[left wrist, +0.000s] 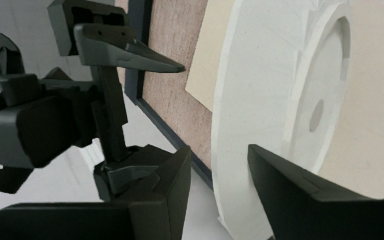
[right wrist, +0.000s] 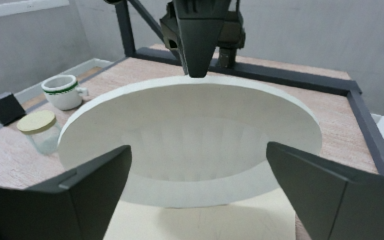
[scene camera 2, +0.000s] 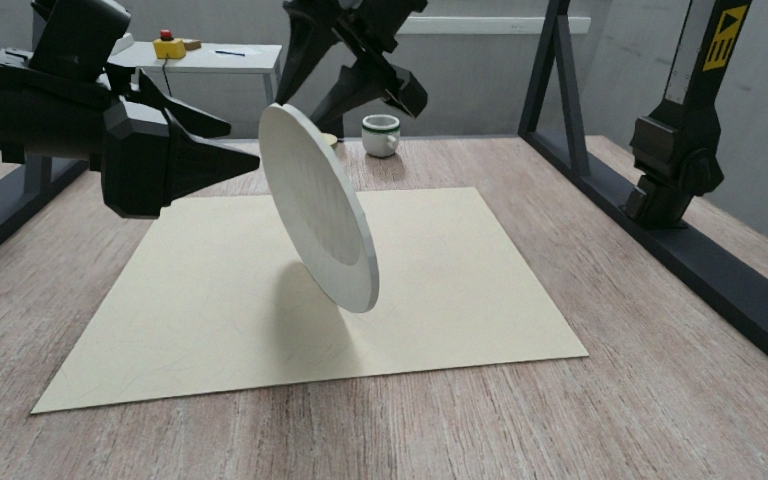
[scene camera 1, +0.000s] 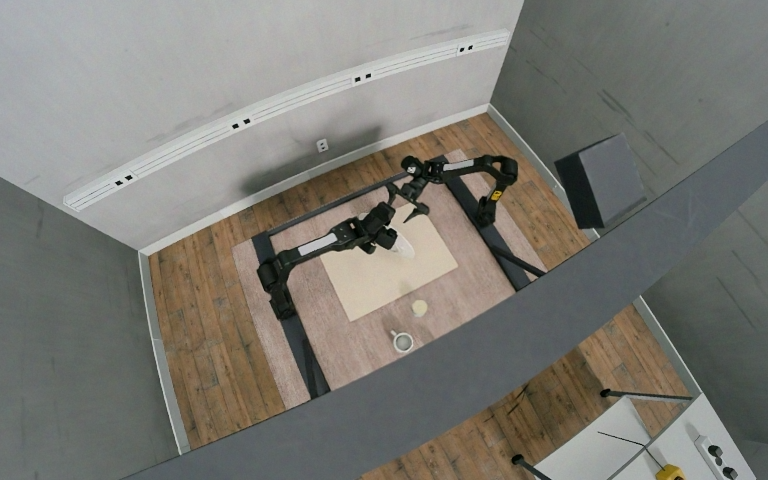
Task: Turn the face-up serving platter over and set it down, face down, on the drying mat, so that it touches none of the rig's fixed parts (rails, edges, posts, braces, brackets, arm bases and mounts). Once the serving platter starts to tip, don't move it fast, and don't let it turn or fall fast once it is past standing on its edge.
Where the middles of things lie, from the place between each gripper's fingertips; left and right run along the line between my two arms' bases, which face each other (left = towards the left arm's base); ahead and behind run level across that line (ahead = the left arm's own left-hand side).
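The white serving platter [scene camera 2: 320, 212] is 120 mm below my left hand.
From my right hand, the white serving platter is 4 cm behind, 9 cm to the left and 9 cm below.
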